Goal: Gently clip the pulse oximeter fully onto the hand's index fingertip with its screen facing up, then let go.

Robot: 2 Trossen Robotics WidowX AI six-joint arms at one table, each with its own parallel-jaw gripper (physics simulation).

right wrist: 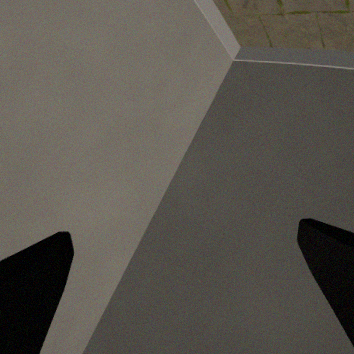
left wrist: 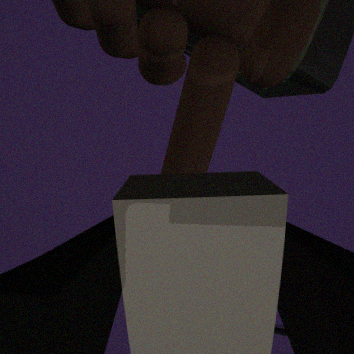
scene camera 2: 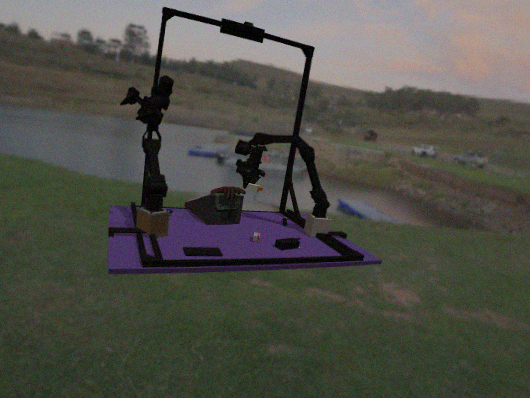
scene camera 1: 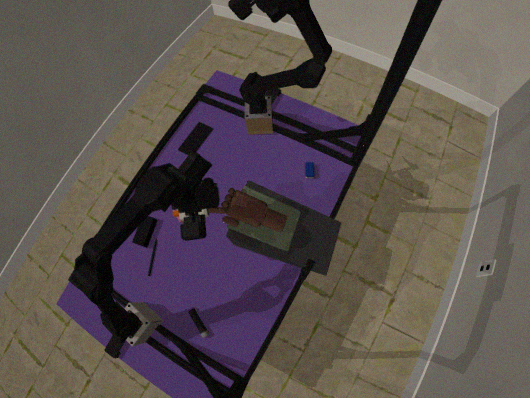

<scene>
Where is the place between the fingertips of my right gripper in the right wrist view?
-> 186,236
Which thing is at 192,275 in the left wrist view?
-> A white and orange piece.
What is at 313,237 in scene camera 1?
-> A dark grey box.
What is my right gripper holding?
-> Nothing.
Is my right gripper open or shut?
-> Open.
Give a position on an index finger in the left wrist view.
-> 214,60
</scene>
